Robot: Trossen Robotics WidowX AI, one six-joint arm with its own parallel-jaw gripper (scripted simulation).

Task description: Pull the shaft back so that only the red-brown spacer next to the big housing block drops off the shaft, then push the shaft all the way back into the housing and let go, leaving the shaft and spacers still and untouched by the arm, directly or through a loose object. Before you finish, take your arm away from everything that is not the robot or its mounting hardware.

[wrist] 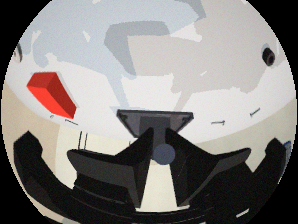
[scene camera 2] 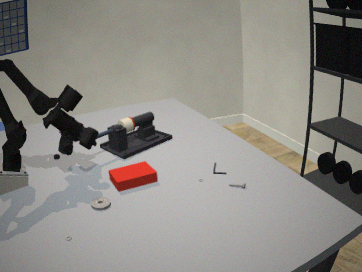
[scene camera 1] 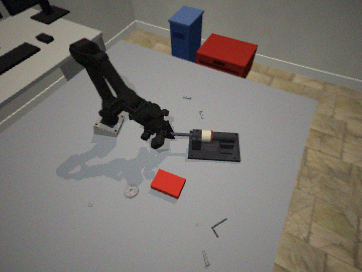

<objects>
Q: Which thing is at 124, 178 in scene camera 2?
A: A flat red block.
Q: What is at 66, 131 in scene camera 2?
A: My gripper.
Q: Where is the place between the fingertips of my gripper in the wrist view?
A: At 159, 131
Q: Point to a flat red block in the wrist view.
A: At 47, 88
</objects>
